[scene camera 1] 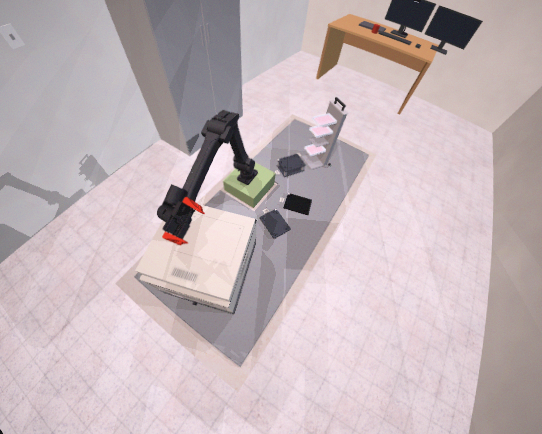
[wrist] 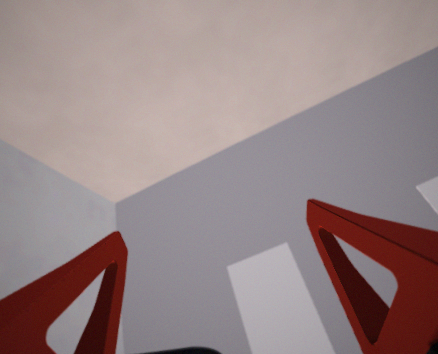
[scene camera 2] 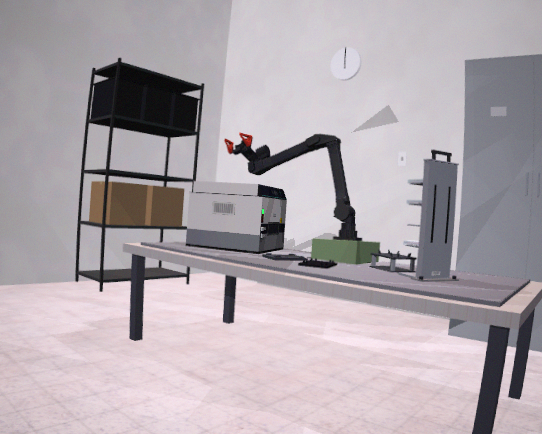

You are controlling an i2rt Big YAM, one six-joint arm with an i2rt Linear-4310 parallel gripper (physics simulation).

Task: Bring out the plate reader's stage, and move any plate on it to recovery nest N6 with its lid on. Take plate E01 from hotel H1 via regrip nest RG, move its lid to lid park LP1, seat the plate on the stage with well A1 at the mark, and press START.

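Seen in the pictures: gripper, fingertip midpoint: (scene camera 1: 194, 227) (wrist: 214, 226) (scene camera 2: 232, 136); arm's base, origin of the base link: (scene camera 1: 247, 176) (scene camera 2: 347, 240).
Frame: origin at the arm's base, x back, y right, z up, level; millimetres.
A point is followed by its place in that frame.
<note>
The plate reader (scene camera 1: 200, 260) @[y 615, x -192, z 233 mm] (scene camera 2: 225, 215) @[y 497, x -315, z 75 mm] is a big pale box at one end of the mat. A small green light shows on its front in scene camera 2; no extended stage shows. My gripper (scene camera 1: 192, 227) @[y 584, x -212, z 478 mm] (scene camera 2: 237, 141) @[y 584, x -212, z 478 mm] (wrist: 214, 226) @[y 584, x -212, z 478 mm] is open and empty, above the reader and tilted upward. The grey hotel (scene camera 1: 338, 131) @[y -470, x -367, z 213 mm] (scene camera 2: 439, 260) @[y -529, x -308, z -20 mm] stands at the other end with pink-topped plates (scene camera 1: 324, 120) @[y -428, x -269, z 273 mm] on its shelves. A raised dark stand (scene camera 1: 291, 165) @[y -268, x -179, z -31 mm] (scene camera 2: 392, 256) @[y -317, x -233, z -31 mm] is beside it. Two low dark holders (scene camera 1: 297, 204) @[y -38, x -349, z -81 mm] (scene camera 1: 274, 223) @[y 160, x -293, z -80 mm] lie between stand and reader. Their labels are unreadable.
The arm stands on a green block (scene camera 1: 250, 186) @[y 58, x -59, z 0 mm] (scene camera 2: 332, 251) @[y 8, x -130, z -49 mm] between reader and hotel. The grey mat (scene camera 1: 272, 300) @[y 543, x -501, z -91 mm] covers much of the table. A shelf rack (scene camera 2: 111, 165), a grey cabinet (scene camera 1: 215, 65) (scene camera 2: 500, 150) and a desk (scene camera 1: 345, 22) stand away from the table.
</note>
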